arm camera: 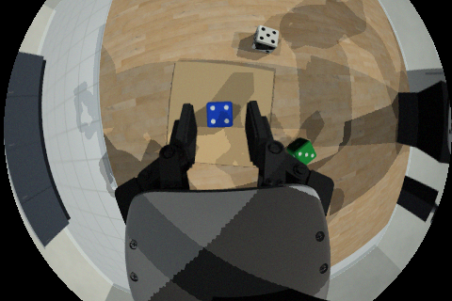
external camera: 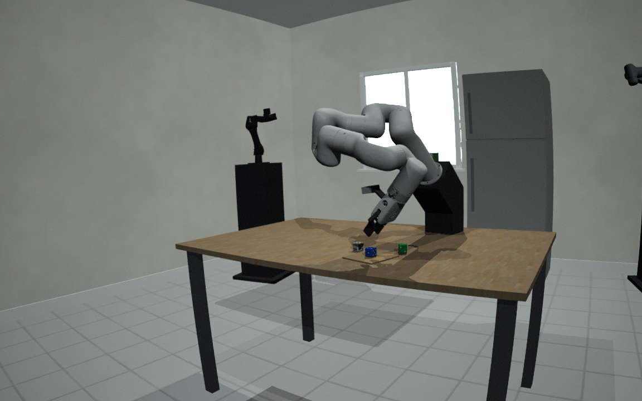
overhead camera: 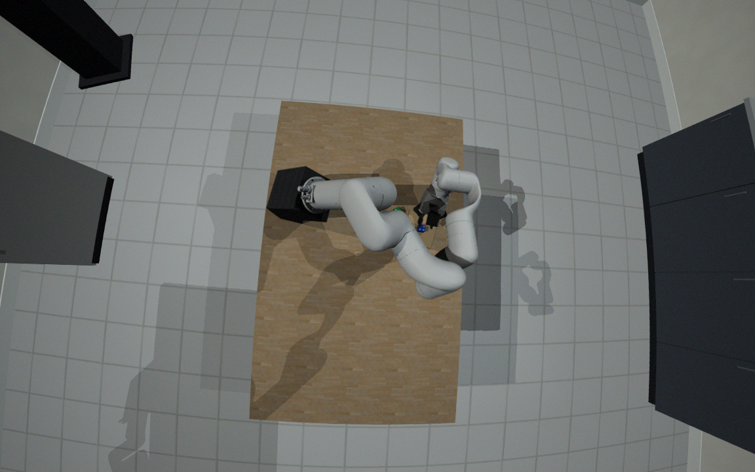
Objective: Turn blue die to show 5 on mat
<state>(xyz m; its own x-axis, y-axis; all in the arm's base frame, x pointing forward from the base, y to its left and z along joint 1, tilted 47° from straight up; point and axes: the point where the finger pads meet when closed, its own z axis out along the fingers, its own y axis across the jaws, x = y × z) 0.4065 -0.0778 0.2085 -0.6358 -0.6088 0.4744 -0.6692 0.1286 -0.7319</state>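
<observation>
Right now my hand is 10 mm to the left of the blue die and 80 mm above it. From my hand the other things lie so: white die 100 mm behind, 90 mm to the right, 90 mm below; tan mat 10 mm to the right, 100 mm below; green die 90 mm behind, 80 mm to the left, 90 mm below.
</observation>
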